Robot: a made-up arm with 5 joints. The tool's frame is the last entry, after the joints.
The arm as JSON. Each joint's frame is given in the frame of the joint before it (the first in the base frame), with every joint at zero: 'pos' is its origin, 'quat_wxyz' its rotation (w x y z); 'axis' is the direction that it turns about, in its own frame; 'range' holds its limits. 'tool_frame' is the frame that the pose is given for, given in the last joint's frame.
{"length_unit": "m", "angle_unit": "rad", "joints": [
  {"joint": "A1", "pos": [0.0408, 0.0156, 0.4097], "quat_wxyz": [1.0, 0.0, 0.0, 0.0], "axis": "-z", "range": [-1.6, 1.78]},
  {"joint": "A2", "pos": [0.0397, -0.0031, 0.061], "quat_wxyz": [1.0, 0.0, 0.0, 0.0], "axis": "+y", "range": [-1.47, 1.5]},
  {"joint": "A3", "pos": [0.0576, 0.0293, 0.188], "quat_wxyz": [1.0, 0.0, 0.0, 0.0], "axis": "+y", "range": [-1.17, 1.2]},
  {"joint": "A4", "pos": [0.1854, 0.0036, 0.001], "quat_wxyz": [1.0, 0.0, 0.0, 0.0], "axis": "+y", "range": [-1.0, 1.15]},
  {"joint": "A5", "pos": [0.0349, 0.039, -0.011], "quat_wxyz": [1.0, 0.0, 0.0, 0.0], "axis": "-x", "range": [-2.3, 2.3]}
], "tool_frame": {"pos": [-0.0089, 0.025, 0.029], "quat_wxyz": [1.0, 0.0, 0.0, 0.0]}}
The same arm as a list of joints. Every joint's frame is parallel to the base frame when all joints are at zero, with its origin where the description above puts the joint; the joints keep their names.
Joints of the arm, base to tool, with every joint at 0 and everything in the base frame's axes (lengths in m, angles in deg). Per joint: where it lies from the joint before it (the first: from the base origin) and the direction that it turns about. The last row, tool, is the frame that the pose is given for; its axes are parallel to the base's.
A1: xyz 0.0408 0.0156 0.4097 axis 0 0 -1
A2: xyz 0.0397 -0.0031 0.0610 axis 0 1 0
A3: xyz 0.0576 0.0293 0.1880 axis 0 1 0
A4: xyz 0.1854 0.0036 0.0010 axis 0 1 0
A5: xyz 0.0349 0.0390 -0.0110 axis -1 0 0
tool: xyz -0.0089 0.0250 0.0290
Joint limits (deg, base to tool): -91.67..101.99 -84.22..85.94 -67.04..68.75 -57.30..65.89 -131.78..131.78

